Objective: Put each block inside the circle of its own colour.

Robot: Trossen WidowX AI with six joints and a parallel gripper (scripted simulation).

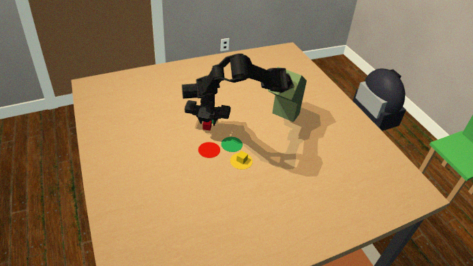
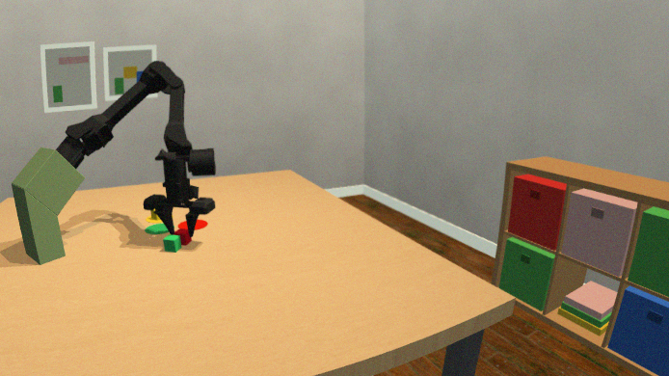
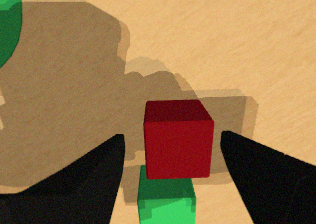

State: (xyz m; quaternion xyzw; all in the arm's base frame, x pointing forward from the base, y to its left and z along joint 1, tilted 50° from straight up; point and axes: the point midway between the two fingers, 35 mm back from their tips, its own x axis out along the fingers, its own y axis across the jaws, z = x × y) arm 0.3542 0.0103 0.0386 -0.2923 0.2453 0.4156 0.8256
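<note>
The green block is 1 cm behind my hand, 4 cm to the right of it and 4 cm below it. Round my hand: green circle 10 cm behind, 10 cm to the left, 5 cm below; then red block 4 cm below; then red circle 1 cm behind, 13 cm to the left, 5 cm below.
</note>
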